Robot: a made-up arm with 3 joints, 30 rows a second.
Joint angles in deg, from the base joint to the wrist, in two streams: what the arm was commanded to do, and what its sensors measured. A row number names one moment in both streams.
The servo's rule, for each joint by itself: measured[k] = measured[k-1] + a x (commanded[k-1-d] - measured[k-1]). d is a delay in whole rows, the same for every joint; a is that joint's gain. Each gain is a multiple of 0.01, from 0.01 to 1. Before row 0 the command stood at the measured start. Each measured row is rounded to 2 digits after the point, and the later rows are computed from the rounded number. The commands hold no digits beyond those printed.
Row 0, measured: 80.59, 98.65, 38.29
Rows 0 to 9, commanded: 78.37, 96.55, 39.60; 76.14, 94.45, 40.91; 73.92, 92.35, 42.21; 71.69, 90.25, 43.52; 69.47, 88.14, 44.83; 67.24, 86.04, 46.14; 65.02, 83.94, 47.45; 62.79, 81.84, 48.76; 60.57, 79.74, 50.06; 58.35, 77.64, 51.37
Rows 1 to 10, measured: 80.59, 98.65, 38.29; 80.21, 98.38, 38.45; 79.52, 97.87, 38.75; 78.57, 97.15, 39.17; 77.40, 96.25, 39.69; 76.05, 95.20, 40.31; 74.55, 94.01, 41.01; 72.93, 92.70, 41.78; 71.21, 91.29, 42.62; 69.40, 89.79, 43.51
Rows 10 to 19, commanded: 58.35, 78.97, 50.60; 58.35, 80.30, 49.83; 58.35, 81.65, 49.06; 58.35, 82.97, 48.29; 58.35, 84.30, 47.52; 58.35, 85.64, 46.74; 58.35, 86.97, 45.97; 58.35, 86.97, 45.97; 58.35, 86.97, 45.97; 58.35, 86.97, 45.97
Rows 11 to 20, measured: 67.52, 88.21, 44.45; 65.96, 87.01, 45.19; 64.67, 86.14, 45.75; 63.60, 85.56, 46.15; 62.71, 85.22, 46.41; 61.97, 85.10, 46.54; 61.35, 85.17, 46.56; 60.84, 85.40, 46.49; 60.42, 85.60, 46.43; 60.07, 85.78, 46.37
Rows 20 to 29, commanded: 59.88, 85.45, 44.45; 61.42, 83.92, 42.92; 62.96, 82.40, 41.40; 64.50, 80.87, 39.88; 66.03, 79.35, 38.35; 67.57, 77.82, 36.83; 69.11, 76.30, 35.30; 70.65, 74.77, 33.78; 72.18, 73.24, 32.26; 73.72, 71.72, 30.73
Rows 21 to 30, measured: 59.78, 85.93, 46.32; 59.80, 85.87, 46.10; 60.08, 85.62, 45.72; 60.57, 85.20, 45.20; 61.24, 84.64, 44.56; 62.05, 83.95, 43.81; 62.99, 83.15, 42.97; 64.03, 82.26, 42.05; 65.16, 81.29, 41.06; 66.35, 80.24, 40.00
